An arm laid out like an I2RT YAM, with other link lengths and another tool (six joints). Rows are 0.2 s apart.
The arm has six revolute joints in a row. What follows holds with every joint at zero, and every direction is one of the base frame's.
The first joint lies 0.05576 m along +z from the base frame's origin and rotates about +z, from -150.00 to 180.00 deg.
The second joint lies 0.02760 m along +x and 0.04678 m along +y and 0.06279 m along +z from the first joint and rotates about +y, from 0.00 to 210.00 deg.
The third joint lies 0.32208 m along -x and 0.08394 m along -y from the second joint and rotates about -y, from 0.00 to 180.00 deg.
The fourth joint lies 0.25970 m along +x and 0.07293 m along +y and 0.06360 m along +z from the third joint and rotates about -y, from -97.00 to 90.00 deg.
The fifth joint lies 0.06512 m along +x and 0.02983 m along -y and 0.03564 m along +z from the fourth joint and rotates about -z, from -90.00 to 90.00 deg.
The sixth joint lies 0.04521 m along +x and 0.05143 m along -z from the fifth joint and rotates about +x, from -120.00 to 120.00 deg.
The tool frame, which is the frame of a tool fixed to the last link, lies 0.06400 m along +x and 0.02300 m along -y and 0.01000 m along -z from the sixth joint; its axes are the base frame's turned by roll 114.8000, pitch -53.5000 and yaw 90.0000 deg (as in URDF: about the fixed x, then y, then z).
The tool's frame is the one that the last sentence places.
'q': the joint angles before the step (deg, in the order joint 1, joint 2, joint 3, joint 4, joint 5, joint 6). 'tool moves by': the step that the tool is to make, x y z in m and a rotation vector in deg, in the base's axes. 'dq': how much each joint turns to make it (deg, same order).
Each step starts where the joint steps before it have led.
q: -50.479, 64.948, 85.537, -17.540, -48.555, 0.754
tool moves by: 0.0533, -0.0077, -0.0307, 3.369, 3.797, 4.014
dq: 7.696, 6.276, -0.951, 1.676, 3.674, -0.677
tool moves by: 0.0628, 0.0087, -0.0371, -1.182, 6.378, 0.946
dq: 10.380, 7.165, 0.682, -1.036, 9.898, -4.918
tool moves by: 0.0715, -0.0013, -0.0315, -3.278, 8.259, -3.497
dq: 8.026, 11.582, 7.943, -4.207, 12.813, -4.370
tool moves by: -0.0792, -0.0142, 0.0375, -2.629, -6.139, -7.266
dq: -6.858, -11.714, -6.079, 1.270, 0.269, 0.673
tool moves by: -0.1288, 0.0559, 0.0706, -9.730, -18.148, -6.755
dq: -2.767, -22.770, -8.717, 7.062, 3.986, 1.708
